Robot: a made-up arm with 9 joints. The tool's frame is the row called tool.
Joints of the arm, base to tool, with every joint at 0 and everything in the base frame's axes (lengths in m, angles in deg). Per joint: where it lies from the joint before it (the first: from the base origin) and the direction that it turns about. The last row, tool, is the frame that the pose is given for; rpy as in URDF.
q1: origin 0.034 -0.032 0.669 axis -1 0 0
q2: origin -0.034 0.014 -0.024 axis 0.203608 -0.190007 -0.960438
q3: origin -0.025 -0.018 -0.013 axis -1 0 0
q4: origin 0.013 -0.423 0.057 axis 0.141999 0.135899 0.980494
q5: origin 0.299 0.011 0.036 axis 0 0 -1
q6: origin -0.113 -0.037 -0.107 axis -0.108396 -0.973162 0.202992
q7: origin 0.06 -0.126 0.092 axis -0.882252 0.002 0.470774
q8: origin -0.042 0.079 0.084 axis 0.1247 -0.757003 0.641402
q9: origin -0.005 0.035 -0.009 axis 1 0 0
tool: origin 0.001 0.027 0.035 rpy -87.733 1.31 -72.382
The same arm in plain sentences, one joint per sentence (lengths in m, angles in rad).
The arm has nine revolute joints in a row. What follows holds with every joint at zero, and every direction is one of the base frame's. The first joint lies 0.034 m along +x and 0.032 m along -y and 0.669 m along +z from the base frame's origin and turns about -x. The second joint lies 0.034 m along -x and 0.014 m along +y and 0.024 m along -z from the first joint and turns about the direction (0.203608, -0.190007, -0.960438). The third joint lies 0.025 m along -x and 0.018 m along -y and 0.013 m along -z from the second joint and turns about -x. The fourth joint lies 0.013 m along +x and 0.423 m along -y and 0.057 m along +z from the third joint and turns about the direction (0.141999, 0.135899, 0.980494). The fifth joint lies 0.299 m along +x and 0.011 m along +y and 0.036 m along +z from the fourth joint and turns about -z. The sixth joint lies 0.113 m along -x and 0.037 m along -y and 0.107 m along -z from the fifth joint and turns about the direction (-0.108396, -0.973162, 0.202992). The seventh joint lies 0.06 m along +x and 0.126 m along -y and 0.092 m along +z from the sixth joint and turns about the direction (-0.882252, 0.002, 0.470774). The eighth joint lies 0.042 m along -x and 0.079 m along +y and 0.084 m along +z from the seventh joint and turns about the direction (0.1247, -0.757003, 0.641402). The ninth joint lies 0.005 m along -x and 0.035 m along +y and 0.009 m along -z from the eighth joint and turns about +x. The tool frame, which is the frame that the pose is given for, lies 0.001 m along +x and 0.027 m along +y and 0.035 m along +z from the ninth joint; its axes are the base frame's turned by roll -1.5312, pitch 0.0229 and yaw -1.2633 rad (as in URDF: about the fixed x, then y, then z).
